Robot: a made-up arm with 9 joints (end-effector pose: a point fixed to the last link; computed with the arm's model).
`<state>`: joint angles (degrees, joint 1 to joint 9).
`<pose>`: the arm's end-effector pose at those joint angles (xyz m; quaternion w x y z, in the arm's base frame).
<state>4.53 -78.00 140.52 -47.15 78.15 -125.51 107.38 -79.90 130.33</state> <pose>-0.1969 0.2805 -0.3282 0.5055 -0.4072 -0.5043 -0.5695</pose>
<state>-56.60 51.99 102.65 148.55 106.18 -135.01 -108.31 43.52 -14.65</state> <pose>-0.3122 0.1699 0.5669 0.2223 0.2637 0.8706 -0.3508</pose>
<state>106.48 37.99 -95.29 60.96 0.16 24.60 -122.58 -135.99 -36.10</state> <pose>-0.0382 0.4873 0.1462 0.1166 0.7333 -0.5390 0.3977</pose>
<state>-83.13 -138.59 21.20 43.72 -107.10 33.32 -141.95 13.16 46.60</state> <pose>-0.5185 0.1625 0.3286 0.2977 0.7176 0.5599 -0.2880</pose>
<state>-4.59 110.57 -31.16 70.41 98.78 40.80 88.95 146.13 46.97</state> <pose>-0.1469 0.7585 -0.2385 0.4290 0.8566 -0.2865 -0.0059</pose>
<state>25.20 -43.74 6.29 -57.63 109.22 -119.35 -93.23 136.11 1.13</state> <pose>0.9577 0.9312 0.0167 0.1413 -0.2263 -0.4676 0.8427</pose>
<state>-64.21 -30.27 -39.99 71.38 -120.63 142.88 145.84 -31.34 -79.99</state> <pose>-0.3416 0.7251 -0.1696 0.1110 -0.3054 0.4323 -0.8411</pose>
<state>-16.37 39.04 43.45 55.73 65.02 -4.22 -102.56 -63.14 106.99</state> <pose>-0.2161 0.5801 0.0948 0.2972 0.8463 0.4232 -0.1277</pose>
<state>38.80 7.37 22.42 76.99 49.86 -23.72 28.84 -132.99 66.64</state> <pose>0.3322 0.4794 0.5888 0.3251 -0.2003 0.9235 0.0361</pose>
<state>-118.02 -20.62 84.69 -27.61 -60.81 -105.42 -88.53 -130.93 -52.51</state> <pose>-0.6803 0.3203 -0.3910 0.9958 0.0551 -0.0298 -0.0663</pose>
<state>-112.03 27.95 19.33 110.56 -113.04 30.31 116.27 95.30 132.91</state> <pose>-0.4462 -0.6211 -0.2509 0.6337 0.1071 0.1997 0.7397</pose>
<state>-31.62 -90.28 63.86 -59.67 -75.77 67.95 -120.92 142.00 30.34</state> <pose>-0.0354 -0.2193 0.6369 0.6722 -0.4491 0.5153 0.2846</pose>
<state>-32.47 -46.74 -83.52 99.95 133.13 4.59 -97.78 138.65 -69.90</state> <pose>-1.2400 0.7810 0.4464 0.0591 -0.5929 0.3893 -0.7025</pose>
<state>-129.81 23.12 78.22 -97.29 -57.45 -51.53 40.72 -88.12 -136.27</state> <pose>0.0492 -0.1489 0.2327 0.0852 -0.5924 -0.0383 0.8002</pose>
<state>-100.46 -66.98 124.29 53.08 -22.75 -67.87 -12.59 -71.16 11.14</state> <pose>-0.0510 0.0607 -0.0023 0.5688 0.1462 0.0256 -0.8090</pose>
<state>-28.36 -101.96 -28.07 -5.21 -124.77 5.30 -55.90 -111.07 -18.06</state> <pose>0.5001 -0.1288 0.9674 0.1176 -0.5231 -0.8355 -0.1207</pose>
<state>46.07 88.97 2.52 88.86 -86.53 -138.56 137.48 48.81 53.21</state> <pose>0.4138 0.3676 0.6313 0.0986 0.7738 0.0865 -0.6197</pose>
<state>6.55 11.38 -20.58 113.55 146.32 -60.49 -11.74 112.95 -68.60</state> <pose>0.4721 1.2749 -0.1273 0.1840 -0.0202 -0.6187 0.7635</pose>
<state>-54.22 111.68 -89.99 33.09 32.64 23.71 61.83 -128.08 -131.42</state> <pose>-0.6689 -0.1865 -0.6014 0.0373 -0.5951 -0.0040 -0.8028</pose>
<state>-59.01 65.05 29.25 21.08 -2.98 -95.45 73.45 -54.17 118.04</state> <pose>-0.2061 0.4379 -0.4805 0.6402 0.3545 -0.5915 0.3385</pose>
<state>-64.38 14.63 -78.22 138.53 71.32 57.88 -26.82 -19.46 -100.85</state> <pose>-0.6488 0.1625 0.4531 0.5029 0.3365 0.7645 -0.2225</pose>
